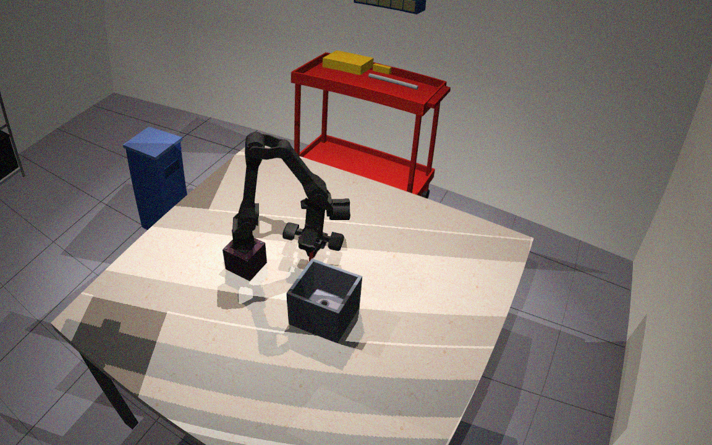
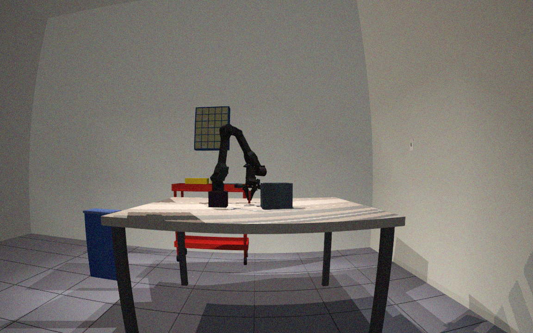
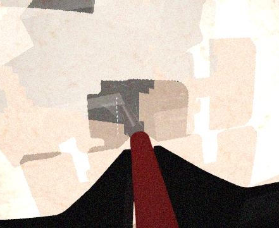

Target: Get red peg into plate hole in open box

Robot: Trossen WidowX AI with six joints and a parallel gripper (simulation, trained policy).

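Now: gripper tip 150 mm short of the pale plate, 190 mm to the left of it and 20 mm below it. Also, from my gripper tip: red peg 20 mm above.
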